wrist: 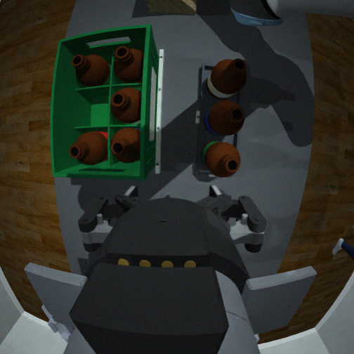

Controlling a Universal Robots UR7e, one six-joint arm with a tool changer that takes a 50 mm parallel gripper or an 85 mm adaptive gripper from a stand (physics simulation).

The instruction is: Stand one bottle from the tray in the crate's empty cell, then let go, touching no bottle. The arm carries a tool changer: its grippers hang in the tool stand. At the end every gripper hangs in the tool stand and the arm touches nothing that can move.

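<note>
The green crate (59, 110) stands at the left of the wrist view, with two columns of three cells. Brown bottles stand in five cells; the middle cell of the left column (99, 114) is empty. The dark narrow tray (201, 95) lies to the right of the crate and holds three brown bottles in a row: one with a cream label (229, 79), one with a blue label (226, 118) and one with a green label (221, 159). My gripper (173, 192), the adaptive one, is open and empty, its fingers wide apart. In the view it is below the crate and tray, touching no bottle.
A white rail (159, 110) runs along the crate's right side. A wooden block (171, 5) shows at the top edge, and a blue-rimmed round part (257, 20) at the top right. A blue and white object (344, 247) shows at the right edge. The tool stand does not show clearly.
</note>
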